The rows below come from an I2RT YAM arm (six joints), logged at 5 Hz.
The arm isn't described. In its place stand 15 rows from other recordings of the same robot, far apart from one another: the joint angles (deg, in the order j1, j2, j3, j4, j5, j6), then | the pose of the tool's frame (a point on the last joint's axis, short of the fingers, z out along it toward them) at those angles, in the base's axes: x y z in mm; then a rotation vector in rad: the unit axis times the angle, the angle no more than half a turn.
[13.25, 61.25, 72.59, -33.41, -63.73, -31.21] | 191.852 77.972 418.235 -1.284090 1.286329 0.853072
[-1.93, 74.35, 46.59, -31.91, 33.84, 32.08] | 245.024 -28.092 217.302 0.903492 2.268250 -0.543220
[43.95, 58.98, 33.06, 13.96, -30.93, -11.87] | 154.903 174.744 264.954 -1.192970 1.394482 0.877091
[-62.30, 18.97, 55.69, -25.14, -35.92, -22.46] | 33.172 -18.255 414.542 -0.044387 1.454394 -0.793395
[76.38, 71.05, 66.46, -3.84, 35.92, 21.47] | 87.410 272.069 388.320 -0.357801 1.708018 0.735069
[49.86, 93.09, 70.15, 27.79, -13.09, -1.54] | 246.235 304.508 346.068 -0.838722 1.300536 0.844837
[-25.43, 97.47, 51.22, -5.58, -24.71, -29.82] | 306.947 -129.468 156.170 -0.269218 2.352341 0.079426
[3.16, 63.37, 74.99, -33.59, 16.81, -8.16] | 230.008 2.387 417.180 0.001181 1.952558 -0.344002
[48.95, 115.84, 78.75, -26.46, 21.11, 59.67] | 281.838 304.123 155.227 0.352274 2.549372 0.211255
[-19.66, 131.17, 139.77, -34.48, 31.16, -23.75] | 484.477 -192.647 362.594 0.287957 2.085589 -1.017689
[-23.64, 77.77, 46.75, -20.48, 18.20, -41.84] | 244.785 -119.285 212.292 -0.269214 2.605808 -0.846387
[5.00, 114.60, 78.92, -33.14, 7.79, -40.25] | 402.269 30.351 157.489 -1.048131 2.607875 -0.341462
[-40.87, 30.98, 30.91, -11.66, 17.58, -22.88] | 102.170 -102.628 287.150 0.527822 1.820769 -1.055179
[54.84, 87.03, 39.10, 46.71, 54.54, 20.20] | 202.022 236.456 233.464 0.261128 1.567805 0.265861
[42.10, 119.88, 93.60, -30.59, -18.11, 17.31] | 331.441 314.395 197.425 -0.701881 2.599663 0.768781
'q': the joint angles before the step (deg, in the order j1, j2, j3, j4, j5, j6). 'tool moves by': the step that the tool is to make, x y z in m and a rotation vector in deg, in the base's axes. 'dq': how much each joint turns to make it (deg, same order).
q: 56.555, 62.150, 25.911, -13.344, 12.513, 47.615
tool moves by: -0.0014, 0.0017, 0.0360, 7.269, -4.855, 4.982
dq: -0.010, -6.246, 2.931, 0.245, -3.504, -3.612
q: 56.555, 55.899, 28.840, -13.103, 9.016, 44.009
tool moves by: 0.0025, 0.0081, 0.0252, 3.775, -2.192, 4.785
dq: -0.015, -0.357, 4.095, 0.248, -3.947, -2.763
